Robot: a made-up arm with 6 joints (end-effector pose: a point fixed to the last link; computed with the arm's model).
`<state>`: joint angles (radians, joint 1 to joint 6).
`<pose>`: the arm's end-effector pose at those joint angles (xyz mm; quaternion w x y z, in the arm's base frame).
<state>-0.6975 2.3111 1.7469 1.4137 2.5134 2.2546</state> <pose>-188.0 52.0 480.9 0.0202 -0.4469 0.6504 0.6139</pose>
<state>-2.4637 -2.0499 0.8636 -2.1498 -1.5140 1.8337</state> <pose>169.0 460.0 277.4 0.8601 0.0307 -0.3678 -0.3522</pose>
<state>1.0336 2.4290 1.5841 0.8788 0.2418 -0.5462</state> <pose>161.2 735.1 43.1 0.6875 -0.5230 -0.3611 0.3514</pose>
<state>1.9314 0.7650 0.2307 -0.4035 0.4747 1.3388</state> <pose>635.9 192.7 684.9 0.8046 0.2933 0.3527 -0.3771</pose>
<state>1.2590 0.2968 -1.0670 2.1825 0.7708 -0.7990</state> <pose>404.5 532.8 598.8 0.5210 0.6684 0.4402 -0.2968</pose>
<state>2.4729 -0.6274 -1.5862 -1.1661 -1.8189 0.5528</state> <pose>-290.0 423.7 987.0 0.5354 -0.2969 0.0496 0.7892</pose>
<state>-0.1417 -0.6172 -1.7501 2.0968 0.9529 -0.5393</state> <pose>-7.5 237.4 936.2 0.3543 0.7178 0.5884 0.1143</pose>
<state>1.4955 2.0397 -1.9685 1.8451 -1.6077 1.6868</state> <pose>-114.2 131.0 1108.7 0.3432 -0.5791 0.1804 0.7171</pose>
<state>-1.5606 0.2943 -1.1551 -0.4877 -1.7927 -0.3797</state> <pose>-336.1 267.1 1000.3 0.6831 -0.0489 -0.3933 0.6134</pose>
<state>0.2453 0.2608 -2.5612 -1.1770 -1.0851 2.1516</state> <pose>17.6 -626.0 760.8 0.1685 0.7341 0.6130 0.2385</pose>
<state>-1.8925 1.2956 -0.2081 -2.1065 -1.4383 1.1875</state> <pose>-24.7 -708.8 966.2 0.6723 0.2608 0.1260 0.6813</pose>
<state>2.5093 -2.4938 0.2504 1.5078 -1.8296 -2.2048</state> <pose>-351.6 221.7 -2.6 0.0125 0.1869 -0.0001 0.9823</pose>
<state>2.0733 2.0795 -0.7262 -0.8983 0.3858 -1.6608</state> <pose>260.7 201.5 1209.0 0.2015 0.2691 -0.8527 -0.4000</pose>
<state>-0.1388 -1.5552 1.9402 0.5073 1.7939 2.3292</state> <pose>-304.8 -431.9 468.2 0.2369 0.7043 0.5264 -0.4133</pose>
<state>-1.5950 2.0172 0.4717 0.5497 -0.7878 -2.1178</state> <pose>-144.7 -1038.5 92.4 0.6442 -0.5878 0.1063 -0.4776</pose>
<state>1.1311 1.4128 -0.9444 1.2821 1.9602 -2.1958</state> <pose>-6.0 556.9 317.4 0.6214 0.0810 0.1667 -0.7613</pose>
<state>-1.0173 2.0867 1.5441 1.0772 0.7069 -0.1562</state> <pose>-605.6 38.3 122.1 0.4492 -0.1663 -0.3809 0.7909</pose>
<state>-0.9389 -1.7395 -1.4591 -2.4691 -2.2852 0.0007</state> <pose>-455.6 -533.9 959.9 0.0731 0.0125 -0.3096 0.9480</pose>
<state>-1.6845 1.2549 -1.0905 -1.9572 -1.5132 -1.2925</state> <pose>-52.5 -107.6 1351.6 0.5957 0.4440 -0.6232 0.2441</pose>
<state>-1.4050 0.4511 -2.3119 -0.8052 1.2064 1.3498</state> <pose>353.3 18.4 549.5 0.2792 -0.7946 -0.4471 -0.3013</pose>
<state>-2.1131 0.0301 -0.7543 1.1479 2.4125 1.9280</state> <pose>-90.4 -221.2 448.9 0.5523 -0.2107 -0.8051 0.0489</pose>
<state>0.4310 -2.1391 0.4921 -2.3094 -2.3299 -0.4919</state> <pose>-2.9 -429.4 807.0 0.6039 0.6904 -0.3851 0.1016</pose>
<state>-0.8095 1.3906 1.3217 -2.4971 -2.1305 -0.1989</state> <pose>-586.0 -570.7 240.8 0.2419 0.6110 -0.7018 -0.2750</pose>
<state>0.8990 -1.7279 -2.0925 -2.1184 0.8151 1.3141</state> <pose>-222.2 548.7 807.5 0.0095 -0.3235 -0.8116 -0.4864</pose>
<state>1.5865 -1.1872 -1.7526 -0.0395 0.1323 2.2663</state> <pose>-467.9 488.2 993.9 0.7621 0.5827 -0.2534 -0.1241</pose>
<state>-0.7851 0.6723 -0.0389 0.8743 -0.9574 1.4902</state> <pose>-749.3 71.8 331.8 0.3395 -0.8712 0.3268 0.1373</pose>
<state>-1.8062 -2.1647 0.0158 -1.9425 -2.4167 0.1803</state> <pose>428.7 -38.1 977.3 0.0733 -0.5003 -0.1939 -0.8407</pose>
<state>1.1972 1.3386 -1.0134 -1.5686 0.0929 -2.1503</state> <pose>-307.9 155.1 1172.3 0.2359 0.0402 0.8357 0.4943</pose>
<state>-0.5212 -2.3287 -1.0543 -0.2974 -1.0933 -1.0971</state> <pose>-112.7 -798.1 1162.9 0.4198 -0.5046 -0.2900 -0.6964</pose>
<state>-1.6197 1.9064 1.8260 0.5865 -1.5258 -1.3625</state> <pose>-538.0 104.3 -13.7 0.5750 0.1335 0.8071 0.0080</pose>
